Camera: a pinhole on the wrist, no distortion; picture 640 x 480 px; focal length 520.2 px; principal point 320.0 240.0 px. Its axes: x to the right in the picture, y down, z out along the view. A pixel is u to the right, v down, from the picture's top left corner.
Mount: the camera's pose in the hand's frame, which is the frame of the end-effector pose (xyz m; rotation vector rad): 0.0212 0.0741 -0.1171 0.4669 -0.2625 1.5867
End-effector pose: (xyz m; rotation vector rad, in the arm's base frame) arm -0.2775 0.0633 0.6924 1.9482 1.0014 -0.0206
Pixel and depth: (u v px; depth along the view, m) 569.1 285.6 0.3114
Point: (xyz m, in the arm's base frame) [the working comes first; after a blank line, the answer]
In the camera's frame: 0.1491 0.0273 0.3114

-0.1286 -0.0996 0.5952
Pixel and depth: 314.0 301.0 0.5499
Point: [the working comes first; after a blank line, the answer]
In the camera's frame: -0.0063 0.0645 0.5499

-0.2379 -0.1456 0.3337
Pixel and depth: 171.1 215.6 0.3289
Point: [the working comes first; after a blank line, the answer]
In the camera's frame: -0.0941 -0.0154 0.3289

-0.2753 0.0589 0.4741
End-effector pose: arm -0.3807 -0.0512 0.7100 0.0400 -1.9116 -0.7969
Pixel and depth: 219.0 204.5 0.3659
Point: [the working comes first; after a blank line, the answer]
In the camera's frame: -0.0710 -0.0250 0.3659

-0.6153 -0.1148 0.6614
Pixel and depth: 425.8 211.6 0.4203
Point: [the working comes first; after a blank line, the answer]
In the camera's frame: 0.0855 -0.0229 0.4203

-0.6778 0.0349 0.6954
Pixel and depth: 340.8 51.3 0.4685
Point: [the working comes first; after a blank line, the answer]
In the camera's frame: 0.0187 -0.1699 0.4685

-0.7699 -0.0772 0.7810
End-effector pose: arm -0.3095 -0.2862 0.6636 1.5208 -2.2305 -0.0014
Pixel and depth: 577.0 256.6 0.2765
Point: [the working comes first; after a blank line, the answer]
In the camera's frame: 0.1366 0.0088 0.2765

-0.4563 -0.3449 0.5261
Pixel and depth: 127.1 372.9 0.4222
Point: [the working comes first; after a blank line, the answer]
In the camera's frame: -0.1566 0.1079 0.4222

-0.1418 -0.4145 0.4112
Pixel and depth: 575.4 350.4 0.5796
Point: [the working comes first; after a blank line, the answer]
In the camera's frame: 0.2846 0.1230 0.5796

-0.5481 -0.3663 0.1828
